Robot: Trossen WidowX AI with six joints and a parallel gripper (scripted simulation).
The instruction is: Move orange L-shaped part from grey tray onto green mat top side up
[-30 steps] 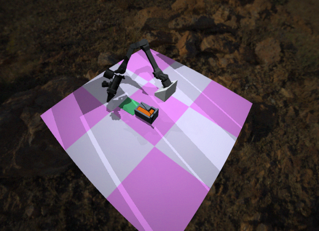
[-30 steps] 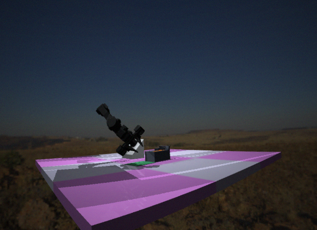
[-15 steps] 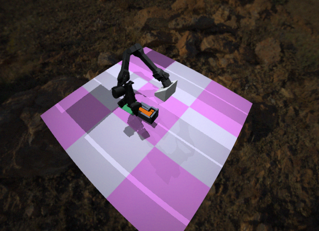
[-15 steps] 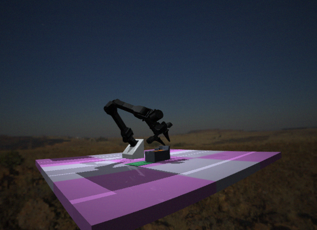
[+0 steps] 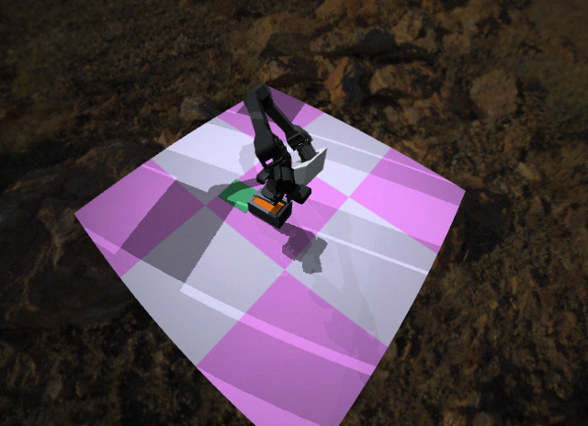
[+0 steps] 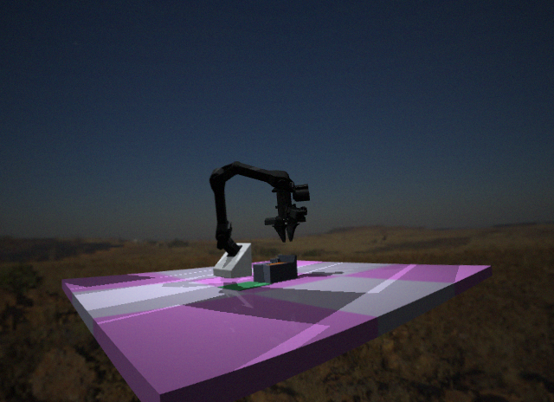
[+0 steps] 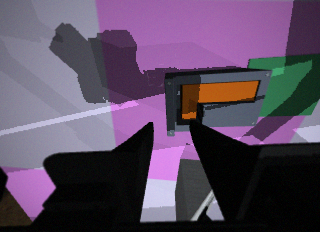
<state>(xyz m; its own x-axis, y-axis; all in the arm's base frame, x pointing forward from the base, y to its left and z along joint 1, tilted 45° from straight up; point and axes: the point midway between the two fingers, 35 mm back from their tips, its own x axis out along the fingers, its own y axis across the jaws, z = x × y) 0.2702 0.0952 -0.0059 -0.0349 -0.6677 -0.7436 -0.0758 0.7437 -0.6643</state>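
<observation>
Right now my gripper tip is 9 cm above the orange L-shaped part and 6 cm to the left of it. From my gripper tip the other things lie so: green mat: 22 cm to the right, 16 cm below, 1 cm ahead.
</observation>
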